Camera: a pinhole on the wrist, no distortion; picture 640 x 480 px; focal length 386.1 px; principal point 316.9 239.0 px. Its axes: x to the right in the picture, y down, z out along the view. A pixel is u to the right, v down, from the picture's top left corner.
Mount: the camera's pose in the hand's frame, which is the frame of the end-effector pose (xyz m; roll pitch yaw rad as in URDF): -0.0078 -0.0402 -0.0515 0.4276 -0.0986 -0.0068
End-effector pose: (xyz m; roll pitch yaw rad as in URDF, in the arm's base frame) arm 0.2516 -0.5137 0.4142 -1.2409 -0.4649 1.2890
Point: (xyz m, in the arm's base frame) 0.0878 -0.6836 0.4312
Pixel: 24.5 355.1
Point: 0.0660 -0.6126 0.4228
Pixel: 128.9 454.7
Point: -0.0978 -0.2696 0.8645
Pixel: 600.6 294.1
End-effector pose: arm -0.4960 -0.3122 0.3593 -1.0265 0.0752 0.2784
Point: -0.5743 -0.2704 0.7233
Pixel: 261.5 143.5
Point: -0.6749 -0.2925 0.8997
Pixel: 199.7 107.9
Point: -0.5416 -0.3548 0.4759
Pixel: 153.5 145.6
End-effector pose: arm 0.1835 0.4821 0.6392 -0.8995 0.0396 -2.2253
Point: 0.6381 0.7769 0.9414
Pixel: outside the picture
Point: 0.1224 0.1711 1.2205
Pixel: 525.9 176.5
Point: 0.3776 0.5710 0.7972
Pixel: 36.5 383.5
